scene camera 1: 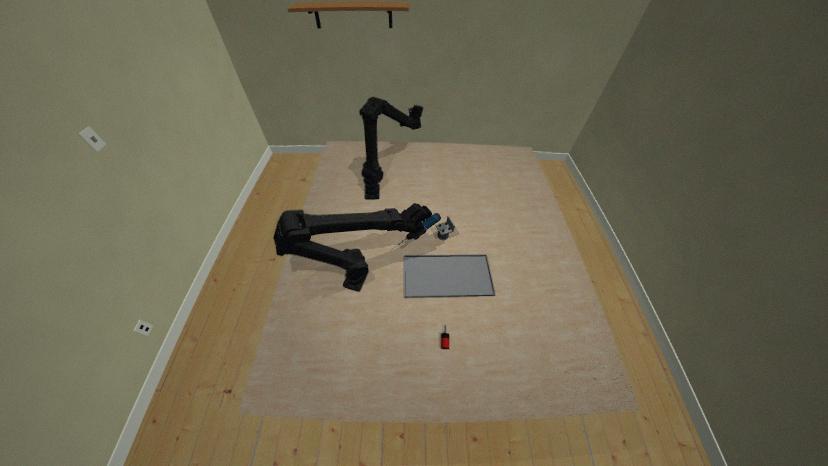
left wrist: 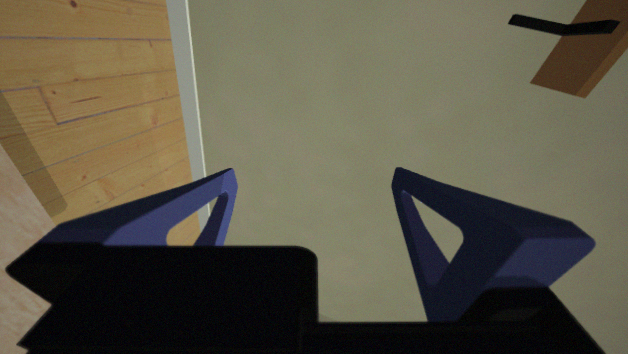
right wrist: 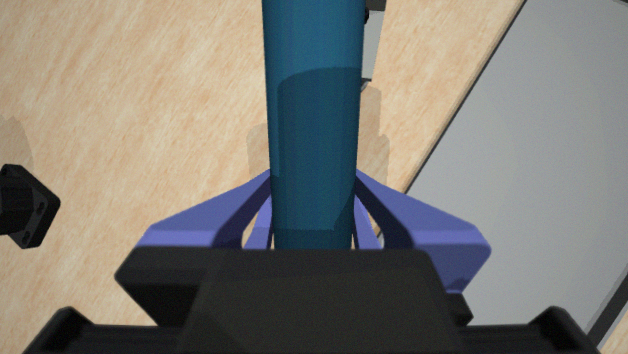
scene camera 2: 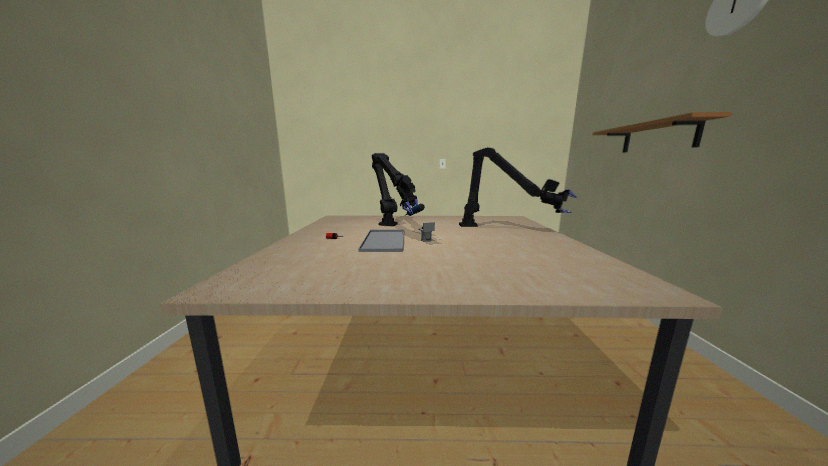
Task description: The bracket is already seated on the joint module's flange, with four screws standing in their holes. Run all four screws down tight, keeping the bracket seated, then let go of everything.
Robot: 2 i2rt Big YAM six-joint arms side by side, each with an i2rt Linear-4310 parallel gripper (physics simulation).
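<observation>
The grey bracket stands on the dark joint module near the tray; the screws are too small to tell how far down they are. In the right wrist view a strip of the bracket shows behind the tool. My right gripper is shut on a blue cylindrical tool and holds it above the table, beside the bracket in scene camera 1; the tool's tip is hidden. My left gripper is open and empty, raised far from the bracket.
A grey tray lies near the joint module. A red and black screwdriver lies beyond the tray. The left arm's black base shows in the right wrist view. A wooden shelf hangs on the wall.
</observation>
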